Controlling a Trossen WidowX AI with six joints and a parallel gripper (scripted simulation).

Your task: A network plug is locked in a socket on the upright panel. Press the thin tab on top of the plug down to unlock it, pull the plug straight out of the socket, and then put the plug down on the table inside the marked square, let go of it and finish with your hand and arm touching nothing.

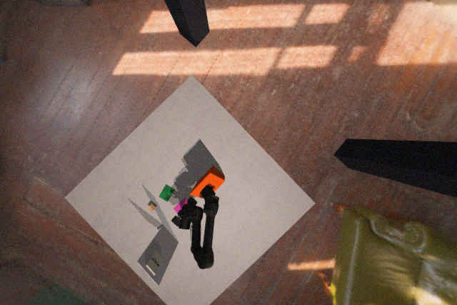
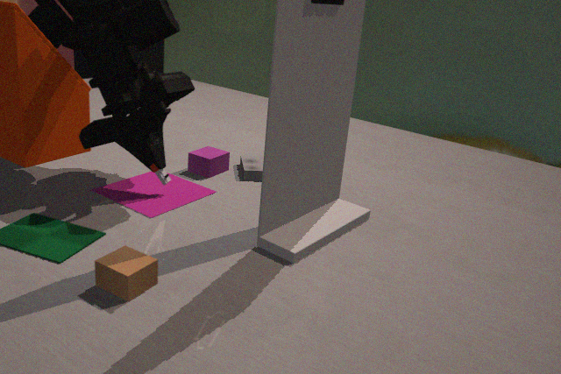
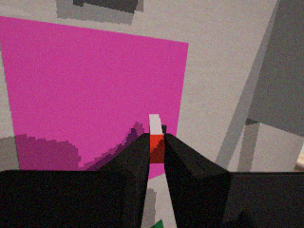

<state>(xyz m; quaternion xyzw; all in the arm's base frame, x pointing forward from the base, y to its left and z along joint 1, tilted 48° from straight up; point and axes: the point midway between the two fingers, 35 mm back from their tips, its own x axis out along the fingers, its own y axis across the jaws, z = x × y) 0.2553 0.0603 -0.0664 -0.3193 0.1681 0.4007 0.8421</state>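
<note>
The flat magenta square is 30 mm below my gripper tip and 10 mm behind it. The rest, counted from my gripper tip: grey piece 180 mm to the left, 80 mm ahead, 30 mm below; then flat green square 170 mm to the right, 30 mm below, 10 mm behind; then network plug right at my gripper tip.
</note>
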